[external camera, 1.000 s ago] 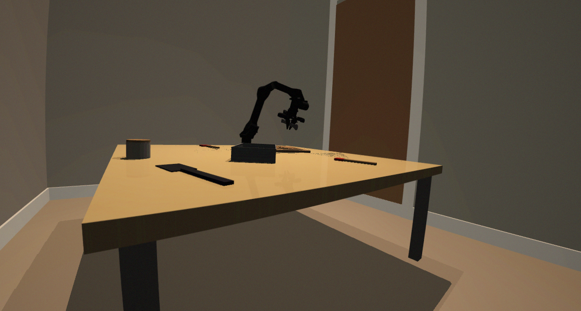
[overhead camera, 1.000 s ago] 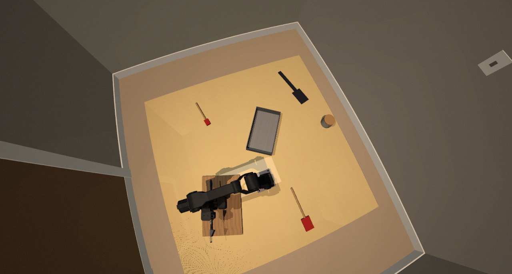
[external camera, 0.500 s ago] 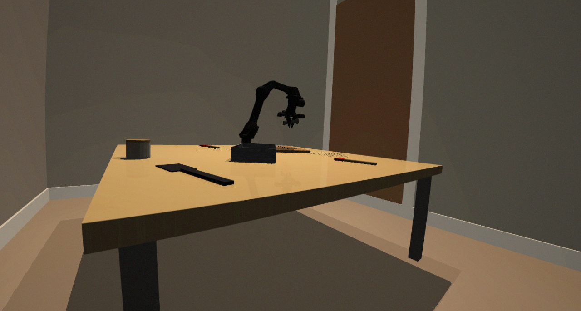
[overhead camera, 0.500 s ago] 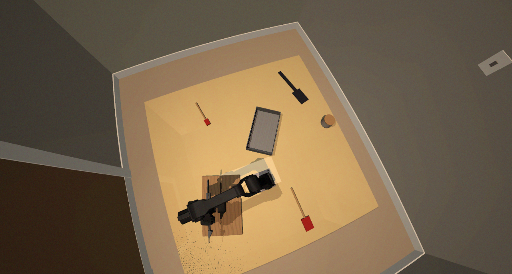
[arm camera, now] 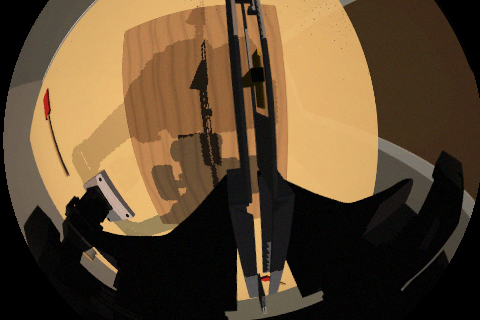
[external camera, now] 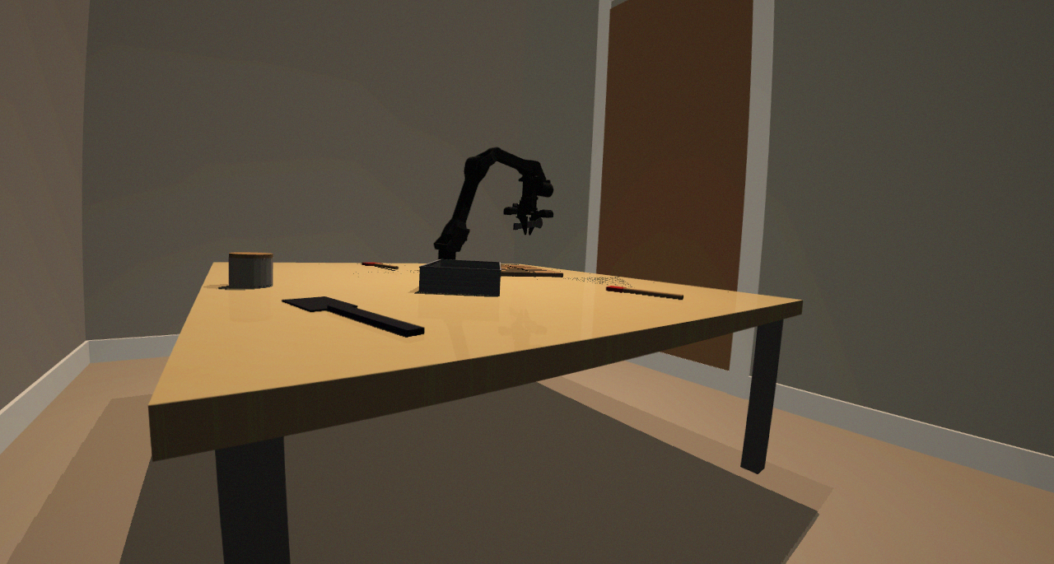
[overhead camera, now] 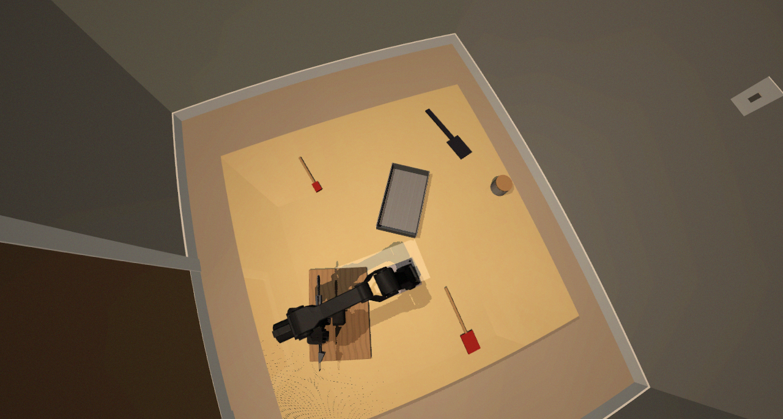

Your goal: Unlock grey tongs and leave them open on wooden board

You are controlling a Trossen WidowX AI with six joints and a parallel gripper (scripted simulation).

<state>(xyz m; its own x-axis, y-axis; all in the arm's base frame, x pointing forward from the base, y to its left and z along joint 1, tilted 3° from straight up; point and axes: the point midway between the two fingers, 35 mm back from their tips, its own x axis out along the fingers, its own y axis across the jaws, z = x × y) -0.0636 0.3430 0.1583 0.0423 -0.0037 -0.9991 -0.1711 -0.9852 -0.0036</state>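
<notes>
The wooden board is 1 cm behind my gripper tip, 4 cm to the right of it and 14 cm below it. From my gripper tip the other things lie so: red spatula (19 cm behind, 52 cm to the right, 14 cm below); yellow lock piece (5 cm behind, 1 cm to the left, 4 cm above); roasting tin (39 cm ahead, 41 cm to the right, 12 cm below).
</notes>
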